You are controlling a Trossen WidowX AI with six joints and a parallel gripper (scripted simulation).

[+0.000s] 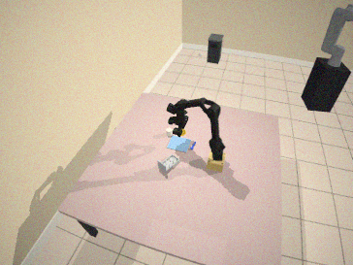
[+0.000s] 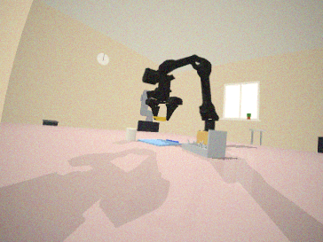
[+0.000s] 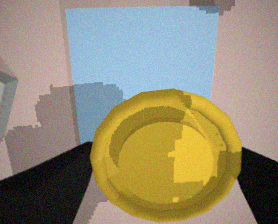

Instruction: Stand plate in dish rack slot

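Now: gripper tip 6 cm short of the grey dish rack, 21 cm to the right of it and 8 cm above it. Also, from my gripper tip: light blue mat 1 cm ahead, 1 cm to the left, 10 cm below; then blue spoon 9 cm behind, 3 cm to the left, 10 cm below; then yellow plate 1 cm above.
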